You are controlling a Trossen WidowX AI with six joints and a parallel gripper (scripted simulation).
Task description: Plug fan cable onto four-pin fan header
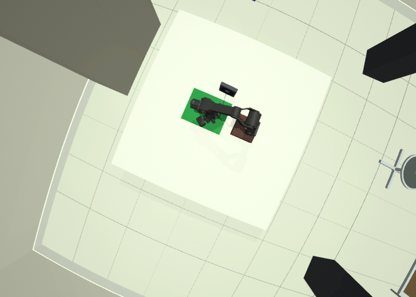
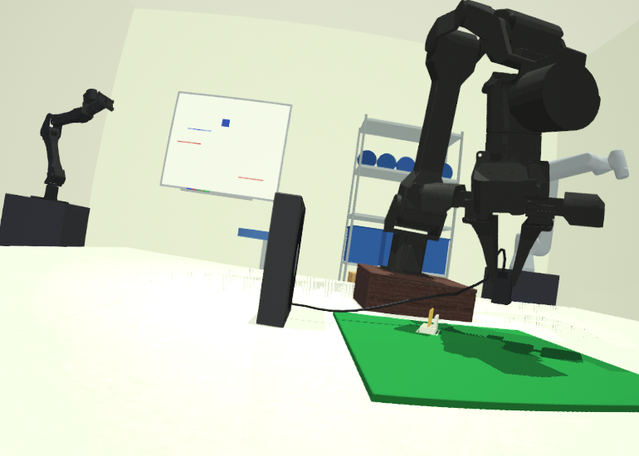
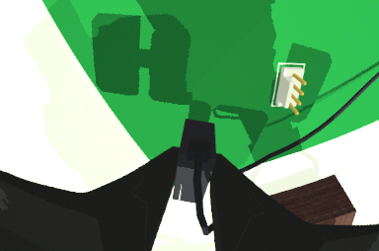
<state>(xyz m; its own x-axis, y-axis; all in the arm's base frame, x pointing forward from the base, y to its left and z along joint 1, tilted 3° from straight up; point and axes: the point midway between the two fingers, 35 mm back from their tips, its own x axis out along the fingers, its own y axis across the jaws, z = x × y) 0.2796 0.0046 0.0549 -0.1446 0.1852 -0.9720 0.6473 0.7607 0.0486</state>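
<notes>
The white four-pin fan header lies 7 cm to the right of my gripper tip, 6 cm below it and 2 cm behind it. From my gripper tip the other things lie so: green board (8 cm below, 6 cm ahead, 5 cm to the right); then black plug (1 cm to the left, 1 cm behind); then black fan (22 cm to the right, 4 cm behind).
</notes>
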